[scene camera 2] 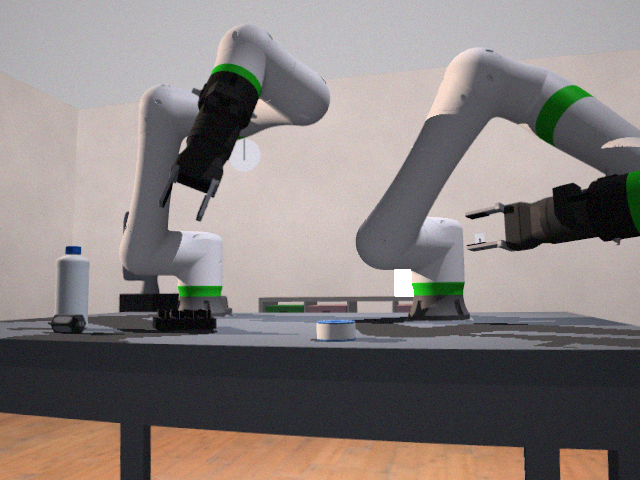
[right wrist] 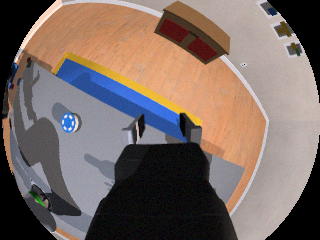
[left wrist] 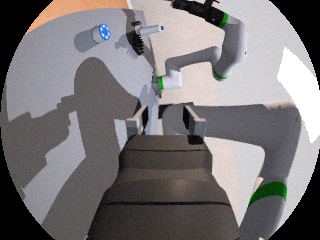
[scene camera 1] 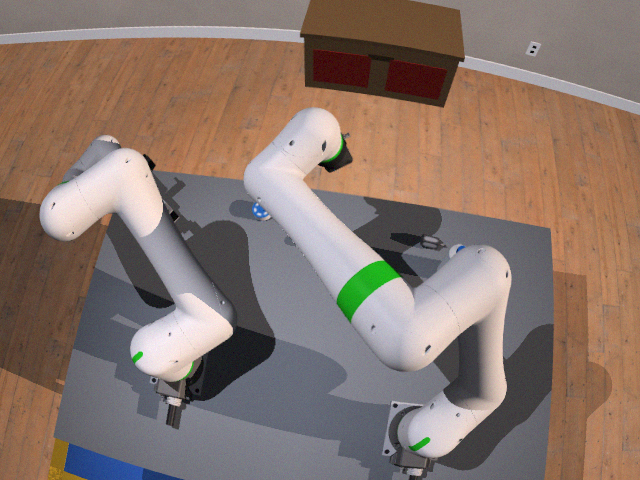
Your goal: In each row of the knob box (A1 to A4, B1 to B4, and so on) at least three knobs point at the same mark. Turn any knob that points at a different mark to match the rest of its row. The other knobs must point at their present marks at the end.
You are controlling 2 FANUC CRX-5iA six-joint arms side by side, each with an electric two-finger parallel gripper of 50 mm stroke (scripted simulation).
Path:
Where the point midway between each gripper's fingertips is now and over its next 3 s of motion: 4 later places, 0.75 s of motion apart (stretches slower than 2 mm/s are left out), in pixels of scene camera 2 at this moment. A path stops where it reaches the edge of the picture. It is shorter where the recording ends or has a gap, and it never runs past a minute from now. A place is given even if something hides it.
The left gripper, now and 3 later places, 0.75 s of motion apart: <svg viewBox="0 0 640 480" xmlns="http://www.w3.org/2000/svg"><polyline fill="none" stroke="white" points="469,232 489,232 545,230 614,224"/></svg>
The right gripper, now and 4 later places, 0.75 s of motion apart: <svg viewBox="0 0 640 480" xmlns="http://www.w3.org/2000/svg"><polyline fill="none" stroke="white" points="180,211 175,261 180,295 179,295 176,295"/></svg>

